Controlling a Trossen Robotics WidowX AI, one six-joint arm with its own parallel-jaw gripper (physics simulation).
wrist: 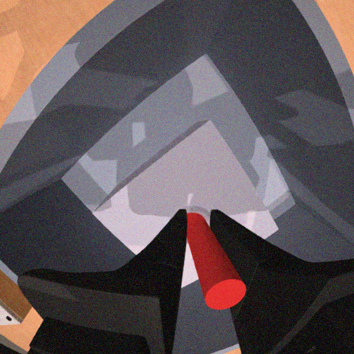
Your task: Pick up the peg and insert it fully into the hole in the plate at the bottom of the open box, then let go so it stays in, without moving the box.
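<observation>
My gripper (197, 215) is shut on the red peg (212, 260), which shows between the two black fingers with its bright round top end towards the camera, at the lower middle of the wrist view. The peg's far end reaches down to the pale square plate (170, 175) at the bottom of the open grey box (240, 45). A thin arc of the hole's rim (201, 208) shows right beside the far end. The fingers and the peg hide most of the hole, and how deep the peg's end sits cannot be told.
The box's dark sloping walls surround the plate and the fingertips on the visible sides. Outside them lies an orange-tan table top (25, 20). A brown and white object (12, 300) shows partly at the lower left edge, beside the left finger.
</observation>
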